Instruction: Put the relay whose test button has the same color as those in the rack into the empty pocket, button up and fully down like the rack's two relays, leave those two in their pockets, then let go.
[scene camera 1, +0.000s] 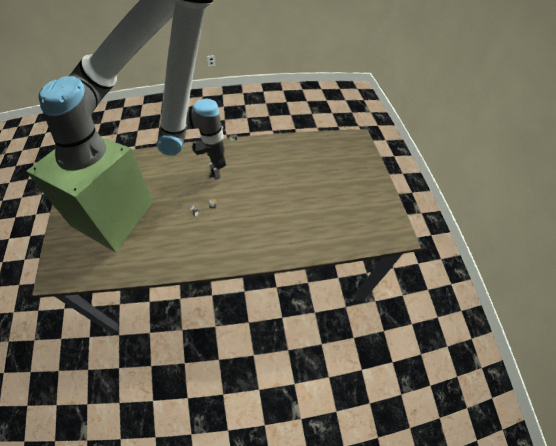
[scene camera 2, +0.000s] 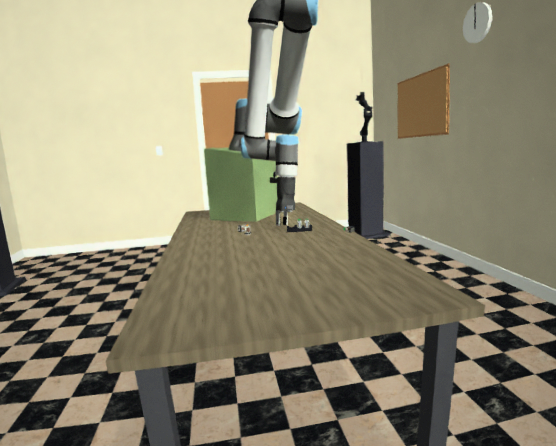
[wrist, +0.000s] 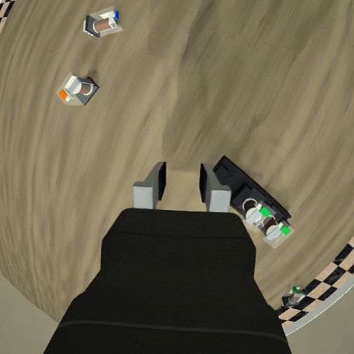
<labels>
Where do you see a relay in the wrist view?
277, 229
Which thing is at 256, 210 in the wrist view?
A relay.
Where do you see a black rack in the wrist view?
228, 173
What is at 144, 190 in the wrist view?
The gripper.
</labels>
